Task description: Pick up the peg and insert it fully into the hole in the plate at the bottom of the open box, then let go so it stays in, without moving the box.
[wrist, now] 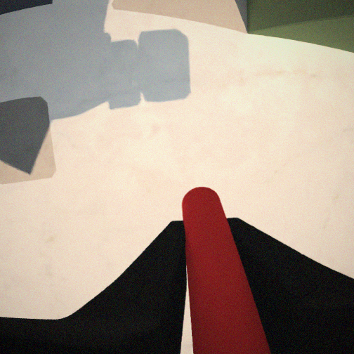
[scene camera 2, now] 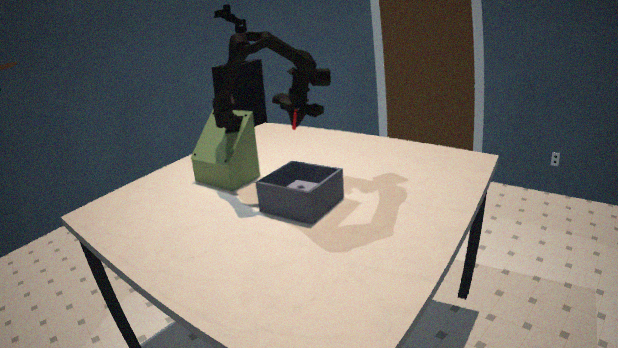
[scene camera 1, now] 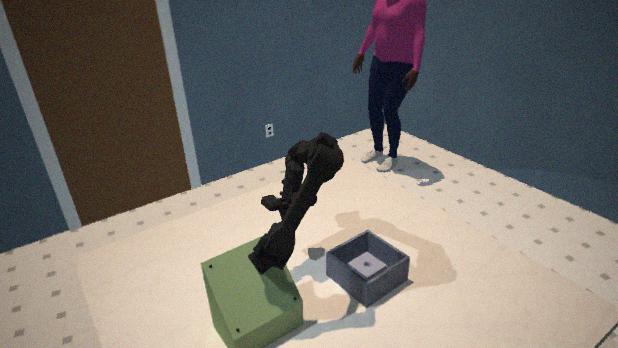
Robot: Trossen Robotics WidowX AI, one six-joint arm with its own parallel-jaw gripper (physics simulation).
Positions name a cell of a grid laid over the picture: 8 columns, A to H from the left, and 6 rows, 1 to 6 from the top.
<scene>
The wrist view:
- my gripper: E4
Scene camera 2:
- my gripper: D3
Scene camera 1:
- my gripper: D4
</scene>
